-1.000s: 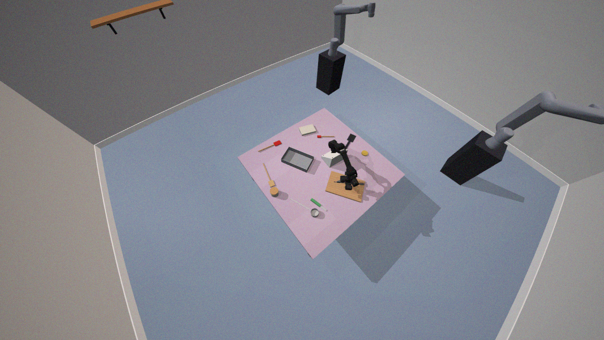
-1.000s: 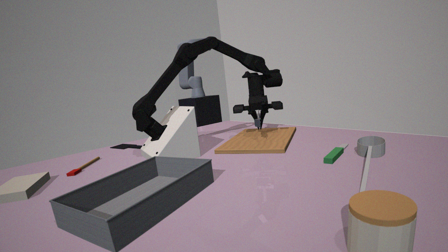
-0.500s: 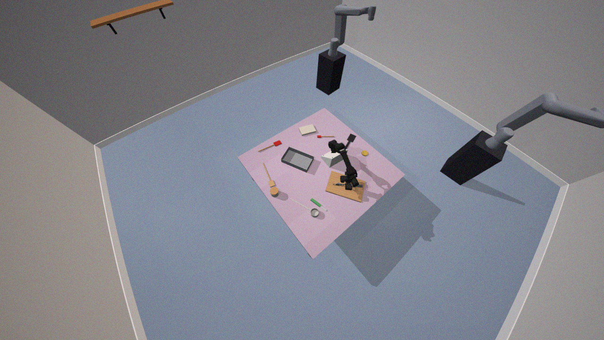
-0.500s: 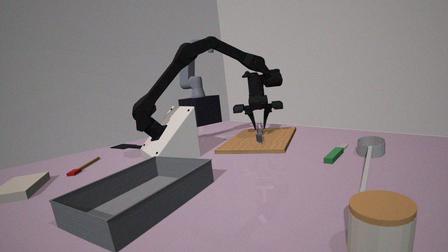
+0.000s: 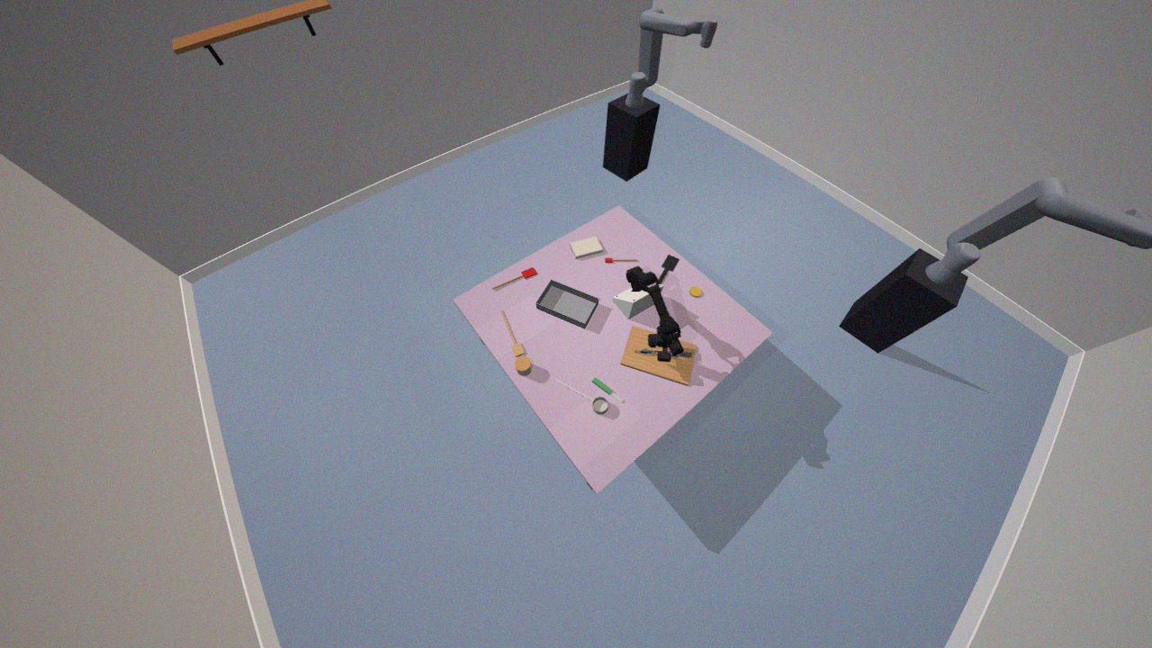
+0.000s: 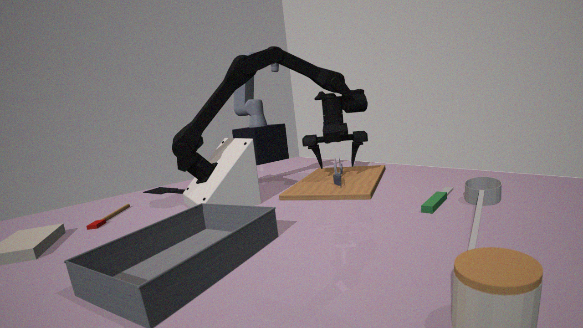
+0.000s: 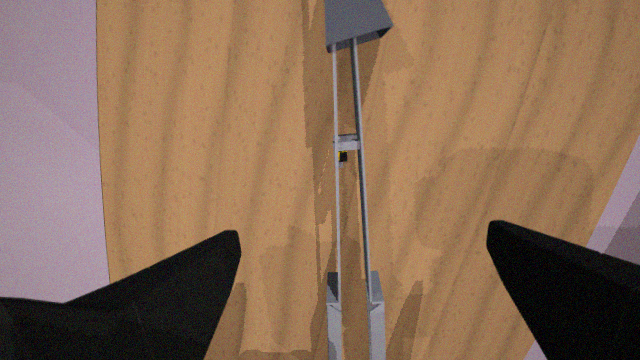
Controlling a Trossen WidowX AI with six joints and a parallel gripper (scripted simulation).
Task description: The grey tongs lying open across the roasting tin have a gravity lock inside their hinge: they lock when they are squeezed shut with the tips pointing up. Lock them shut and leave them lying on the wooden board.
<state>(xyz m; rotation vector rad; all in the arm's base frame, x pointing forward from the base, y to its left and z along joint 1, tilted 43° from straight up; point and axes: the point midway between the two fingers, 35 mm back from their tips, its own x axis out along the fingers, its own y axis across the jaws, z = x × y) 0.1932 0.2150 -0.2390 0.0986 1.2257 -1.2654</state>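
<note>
My gripper tip is 20 mm short of the yellow mark, 20 mm to the left of it and 20 mm above it. The rest, counted from my gripper tip: black spatula 480 mm behind, 320 mm to the right, 50 mm below; then wooden board 10 mm to the left, 40 mm below; then grey roasting tin 140 mm ahead, 550 mm to the right, 20 mm below.
</note>
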